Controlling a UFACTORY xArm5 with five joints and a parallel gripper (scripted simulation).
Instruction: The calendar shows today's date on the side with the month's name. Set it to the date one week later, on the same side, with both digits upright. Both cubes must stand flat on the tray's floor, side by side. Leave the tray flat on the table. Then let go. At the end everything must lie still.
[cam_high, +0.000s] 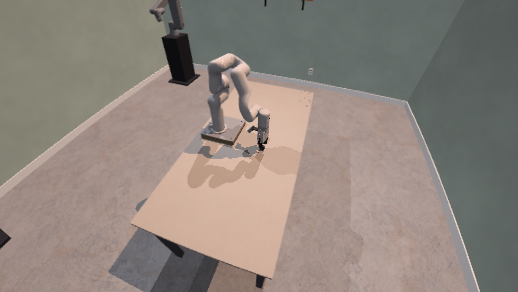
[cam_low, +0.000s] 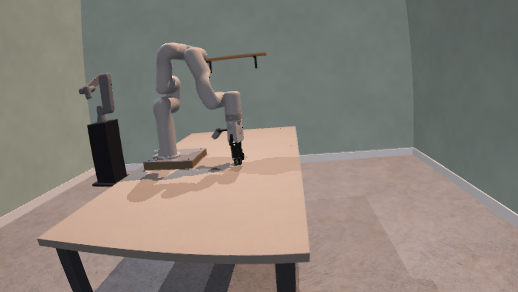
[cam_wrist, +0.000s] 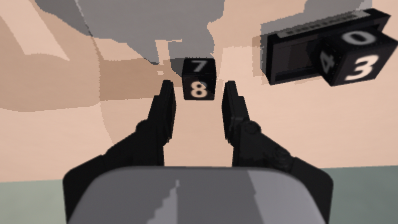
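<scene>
My hand is 40 mm above the black cube. Also, from my hand: black calendar tray (100 mm to the left, 50 mm below, 10 mm behind).
</scene>
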